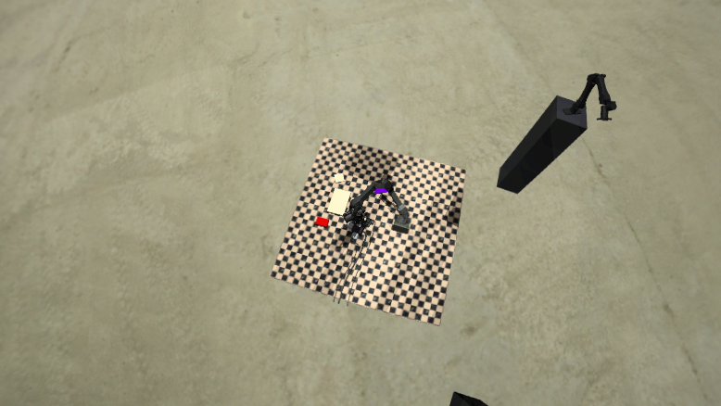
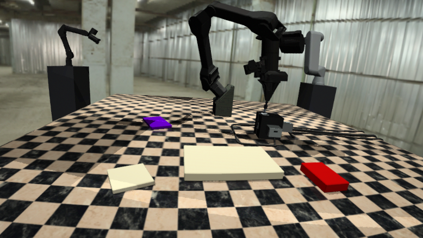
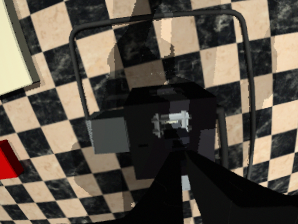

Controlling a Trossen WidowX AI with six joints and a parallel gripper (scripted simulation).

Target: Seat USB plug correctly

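The usb plug lies 2 cm below my gripper tip. From my gripper tip the other things lie so: large cream slab 23 cm ahead, 15 cm to the right, 11 cm below; then red block 29 cm ahead, 11 cm below, 5 cm to the left; then purple tile 38 cm to the right, 12 cm below, 6 cm behind.
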